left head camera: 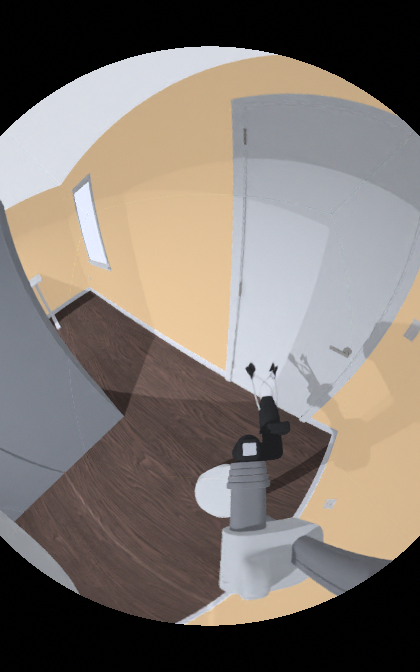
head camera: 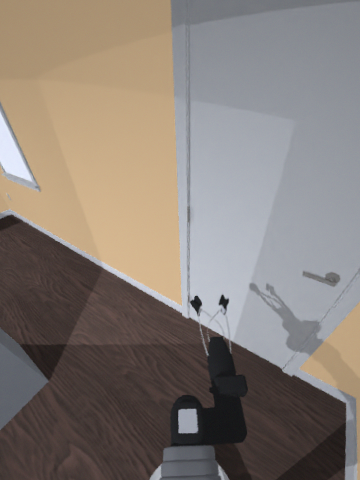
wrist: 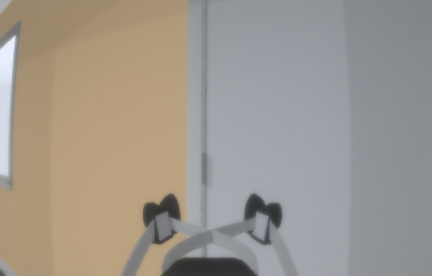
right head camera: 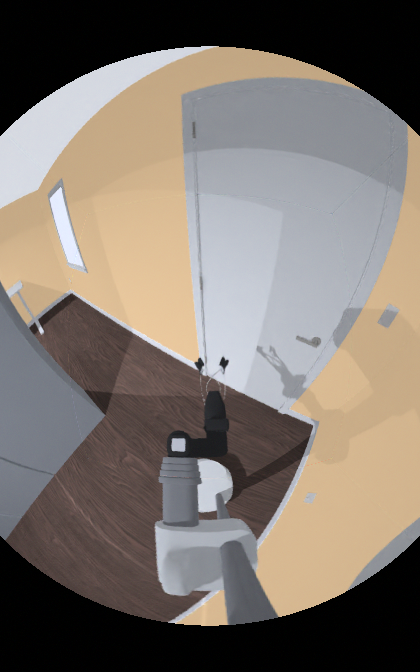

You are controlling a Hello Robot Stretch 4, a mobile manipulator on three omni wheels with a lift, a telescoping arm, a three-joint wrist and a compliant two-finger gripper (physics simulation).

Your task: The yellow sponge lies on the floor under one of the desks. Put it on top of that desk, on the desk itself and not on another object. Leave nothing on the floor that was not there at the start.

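Frame: origin at the robot's base, x back, y right, z up, level; centimetres.
Seen in the pictures: gripper, between the fingertips: (head camera: 208,296) (wrist: 212,210).
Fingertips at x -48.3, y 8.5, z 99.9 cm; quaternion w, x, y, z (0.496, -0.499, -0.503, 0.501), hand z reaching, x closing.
Note:
A point is followed by its place in that frame.
My gripper (head camera: 210,303) {x -48.3, y 8.5, z 99.9 cm} (left head camera: 262,369) (right head camera: 212,363) (wrist: 212,210) {x -48.3, y 8.5, z 99.9 cm} is open, with its two dark fingertips apart and no object between them. It points toward the bottom of a grey door, near the hinge side. The yellow sponge does not show in these views. No desk top shows. A thin white leg with a short white top piece (left head camera: 46,302) (right head camera: 30,310) shows at the far left, partly hidden behind a large grey block; I cannot tell whether it belongs to a desk.
The tall grey block (head camera: 15,380) {x -48.9, y -99.9, z 22.8 cm} (left head camera: 45,400) (right head camera: 40,410) stands at the left, its corner reaching over the dark wood floor (head camera: 115,400) {x -45.1, y -45.3, z -2.7 cm} (left head camera: 165,450) (right head camera: 130,440). The door (head camera: 230,200) {x -90.0, y 23.4, z 112.8 cm} (left head camera: 285,250) (right head camera: 240,250) (wrist: 275,100) {x -89.9, y 23.5, z 117.7 cm} is ahead. A window (left head camera: 91,222) (right head camera: 66,227) is at the left. An orange wall closes the right side.

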